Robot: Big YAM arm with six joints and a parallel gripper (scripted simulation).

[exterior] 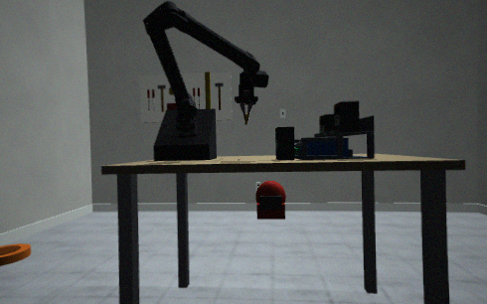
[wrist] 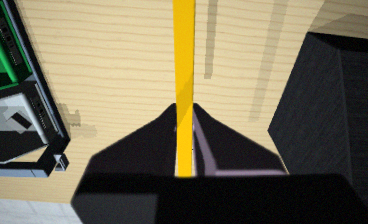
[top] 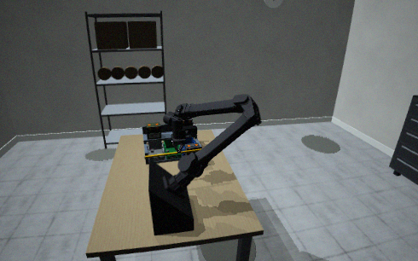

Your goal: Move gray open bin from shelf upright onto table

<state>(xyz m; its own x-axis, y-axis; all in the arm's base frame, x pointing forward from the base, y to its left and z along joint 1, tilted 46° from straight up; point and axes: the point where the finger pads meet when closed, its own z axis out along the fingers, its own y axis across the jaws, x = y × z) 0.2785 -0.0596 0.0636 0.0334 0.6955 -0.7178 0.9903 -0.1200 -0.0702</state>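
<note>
The yellow strip lies 10 mm below my hand. The rest, counted from my hand: black box: 150 mm ahead, 120 mm to the right, 120 mm below; green bin: 300 mm ahead, 140 mm below, 10 mm to the right; gray bin: 310 mm ahead, 140 mm below, 100 mm to the left.
</note>
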